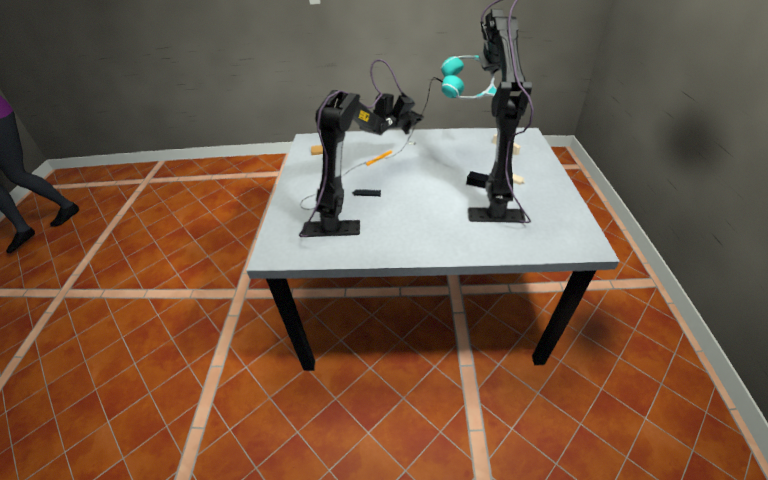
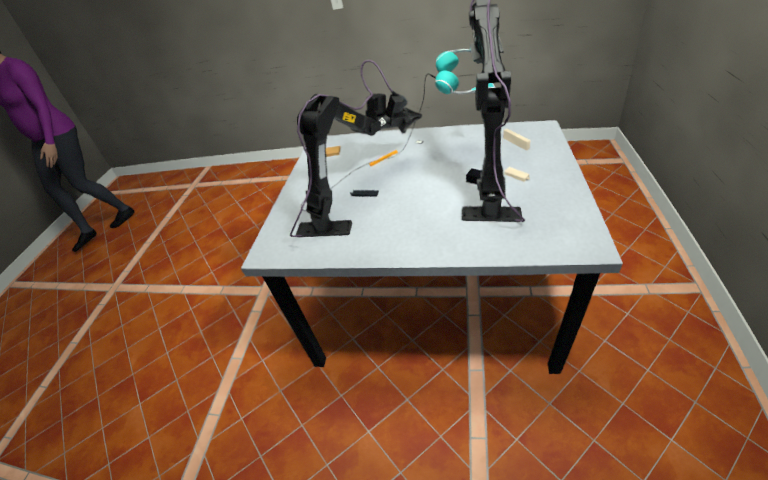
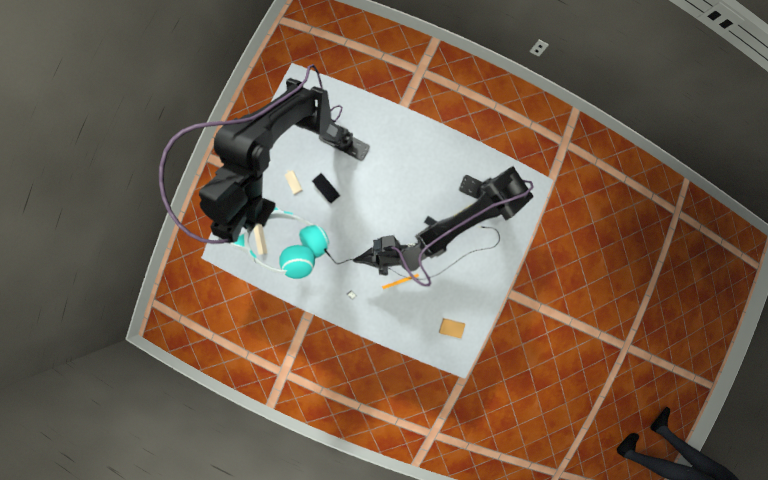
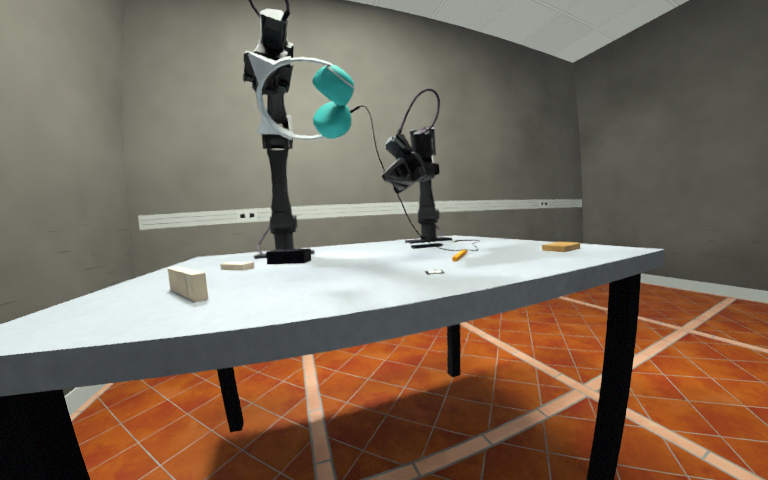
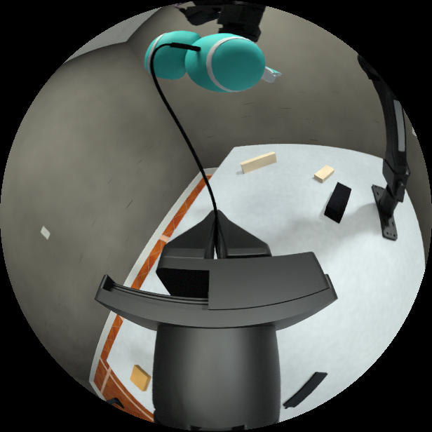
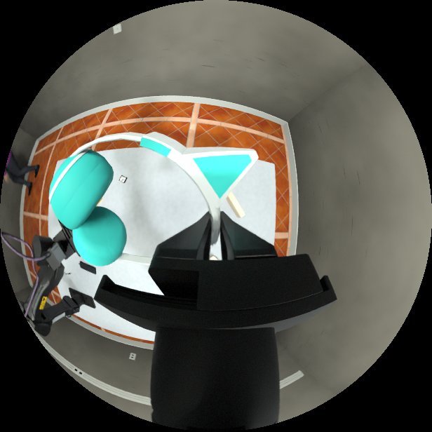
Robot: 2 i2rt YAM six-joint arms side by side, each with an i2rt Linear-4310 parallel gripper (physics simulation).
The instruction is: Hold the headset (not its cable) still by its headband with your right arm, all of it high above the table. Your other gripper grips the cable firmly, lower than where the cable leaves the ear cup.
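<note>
The teal and white headset (image 1: 451,86) (image 2: 446,82) (image 3: 296,262) (image 4: 332,120) hangs high above the table, its ear cups facing the left arm's side. My right gripper (image 6: 215,216) is shut on its white headband, near a teal cat ear. The black cable (image 4: 374,135) (image 5: 182,130) leaves the lower ear cup, bends over and runs down to my left gripper (image 1: 420,117) (image 3: 355,259) (image 5: 215,215). My left gripper is shut on the cable, lower than the ear cup and above the table. Below the gripper the cable runs down and lies on the table; the left arm hides part of it.
On the table lie an orange stick (image 1: 378,157) (image 4: 459,255), a black bar (image 1: 367,193), a black block (image 3: 326,187) (image 5: 338,202), two cream blocks (image 4: 188,283) (image 4: 237,265), a small white tile (image 3: 351,294) and a tan block (image 3: 452,328) (image 4: 560,246).
</note>
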